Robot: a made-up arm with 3 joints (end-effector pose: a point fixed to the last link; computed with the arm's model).
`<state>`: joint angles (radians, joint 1 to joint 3).
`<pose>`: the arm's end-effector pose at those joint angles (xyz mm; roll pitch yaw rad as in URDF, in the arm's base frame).
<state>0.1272 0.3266 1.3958</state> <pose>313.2 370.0 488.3 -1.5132 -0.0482 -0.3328</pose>
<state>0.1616 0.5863 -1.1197</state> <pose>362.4 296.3 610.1 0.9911 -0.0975 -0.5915</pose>
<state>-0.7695 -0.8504 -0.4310</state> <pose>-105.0 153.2 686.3 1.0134 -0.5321 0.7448</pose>
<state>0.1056 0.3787 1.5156</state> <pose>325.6 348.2 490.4 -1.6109 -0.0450 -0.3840</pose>
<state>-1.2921 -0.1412 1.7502</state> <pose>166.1 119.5 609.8 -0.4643 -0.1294 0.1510</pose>
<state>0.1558 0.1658 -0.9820</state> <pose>258.6 404.1 591.6 0.8307 -0.0355 -0.1742</pose>
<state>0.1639 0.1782 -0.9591</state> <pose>262.6 404.9 589.8 0.8004 -0.0393 -0.1867</pose>
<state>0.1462 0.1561 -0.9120</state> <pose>256.3 407.7 591.7 0.7697 -0.0319 -0.1642</pose>
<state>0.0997 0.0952 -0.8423</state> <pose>237.2 411.7 598.4 0.7441 -0.0157 -0.1015</pose>
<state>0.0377 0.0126 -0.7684</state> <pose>209.6 413.7 608.9 0.7309 -0.0028 -0.0152</pose>
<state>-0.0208 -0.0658 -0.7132</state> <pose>181.8 411.7 620.1 0.7339 -0.0001 0.0673</pose>
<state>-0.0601 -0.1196 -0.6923</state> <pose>162.3 407.9 628.3 0.7521 -0.0037 0.1238</pose>
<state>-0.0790 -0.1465 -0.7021</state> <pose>152.5 404.5 632.8 0.7806 -0.0070 0.1518</pose>
